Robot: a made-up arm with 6 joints.
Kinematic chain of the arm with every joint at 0, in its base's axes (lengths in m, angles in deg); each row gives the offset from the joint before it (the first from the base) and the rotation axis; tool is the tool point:
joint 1: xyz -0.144 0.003 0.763 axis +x
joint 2: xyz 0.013 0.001 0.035 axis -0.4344 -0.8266 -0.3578
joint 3: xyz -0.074 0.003 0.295 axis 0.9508 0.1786 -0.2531
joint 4: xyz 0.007 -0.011 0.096 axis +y
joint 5: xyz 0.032 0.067 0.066 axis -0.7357 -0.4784 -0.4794
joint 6: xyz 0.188 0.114 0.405 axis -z
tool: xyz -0.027 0.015 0
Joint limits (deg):
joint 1: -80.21..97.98
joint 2: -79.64..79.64
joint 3: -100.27..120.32
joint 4: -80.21..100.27
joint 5: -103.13..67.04
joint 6: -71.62..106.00
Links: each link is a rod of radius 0.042 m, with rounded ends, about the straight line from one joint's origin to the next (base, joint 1, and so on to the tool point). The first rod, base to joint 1, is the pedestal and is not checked.
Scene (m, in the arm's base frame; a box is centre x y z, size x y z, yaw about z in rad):
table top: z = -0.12
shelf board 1: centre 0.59 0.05 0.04 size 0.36 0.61 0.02 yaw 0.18
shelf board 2: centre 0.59 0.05 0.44 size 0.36 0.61 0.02 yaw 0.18
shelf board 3: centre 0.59 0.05 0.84 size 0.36 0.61 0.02 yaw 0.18
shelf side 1: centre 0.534 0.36 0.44 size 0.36 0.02 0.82 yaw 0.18
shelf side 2: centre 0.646 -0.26 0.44 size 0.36 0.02 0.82 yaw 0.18
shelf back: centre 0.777 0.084 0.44 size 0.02 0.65 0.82 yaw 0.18
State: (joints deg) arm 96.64 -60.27 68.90 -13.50 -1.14 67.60
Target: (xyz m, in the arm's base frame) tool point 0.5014 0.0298 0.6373
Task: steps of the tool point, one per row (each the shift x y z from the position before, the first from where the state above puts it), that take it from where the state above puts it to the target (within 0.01 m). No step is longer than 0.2 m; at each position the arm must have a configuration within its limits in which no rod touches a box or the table.
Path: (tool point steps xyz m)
1: -0.1117 -0.0202 -0.0177
2: -0.1074 -0.0196 0.0177
3: -0.0451 0.0489 0.0937
4: -0.0077 0.0213 0.1350
5: 0.0124 -0.0252 0.1629
6: 0.0394 0.0109 -0.0390
7: 0.0553 0.0110 -0.0164
8: 0.0662 0.0114 0.0120
9: 0.0682 0.0084 0.0434

